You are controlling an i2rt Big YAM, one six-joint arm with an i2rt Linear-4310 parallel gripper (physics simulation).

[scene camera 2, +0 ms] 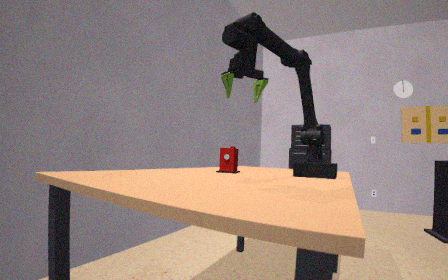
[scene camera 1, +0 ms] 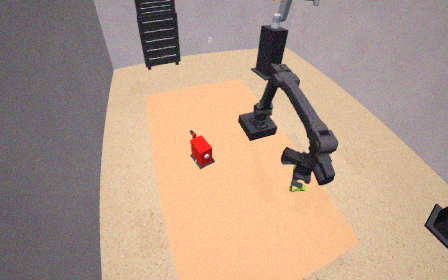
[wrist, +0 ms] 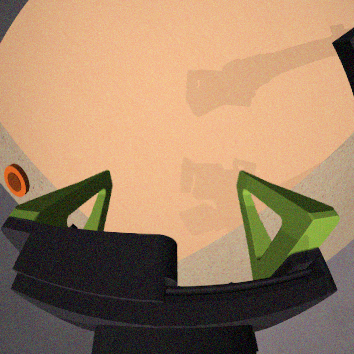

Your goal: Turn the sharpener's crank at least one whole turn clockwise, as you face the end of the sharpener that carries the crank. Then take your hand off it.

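Places are measured from the arm's base along level axes (x up, y back, z right), in metres.
Where they show: gripper, fingertip midpoint: (scene camera 2: 242,100) (scene camera 1: 292,181) (wrist: 174,177); arm's base, link origin: (scene camera 2: 314,162) (scene camera 1: 258,123).
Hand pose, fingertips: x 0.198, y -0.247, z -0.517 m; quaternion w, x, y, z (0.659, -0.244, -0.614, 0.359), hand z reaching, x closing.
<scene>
Each offset is from my fingertips to the top centre of the thing. "spot": to the spot under its first point. Level surfaces: height alone.
The red sharpener {spot: dx -0.140, dy -0.202, dz +0.441 m} (scene camera 1: 202,149) (scene camera 2: 228,159) stands upright on its thin dark base on the table {dx -0.269 m} (scene camera 1: 225,220) (scene camera 2: 200,200) (wrist: 125,90). Its crank {dx -0.126, dy -0.199, dz +0.555 m} (scene camera 1: 193,134) sticks out at the far end in scene camera 1, with a dark grip at its tip. The crank is hidden behind the body in scene camera 2. The sharpener does not show in the wrist view. My gripper (scene camera 1: 297,180) (scene camera 2: 242,100) (wrist: 174,177) is open and empty, with its green fingers pointing down. It hangs high above the table, well apart from the sharpener.
The arm's black base (scene camera 1: 257,126) (scene camera 2: 315,170) stands on the table, to the right of the sharpener in both scene views. A dark drawer cabinet (scene camera 1: 159,40) and a black pedestal (scene camera 1: 271,47) stand beyond the table. An orange ring (wrist: 16,180) shows at the wrist view's left edge.
</scene>
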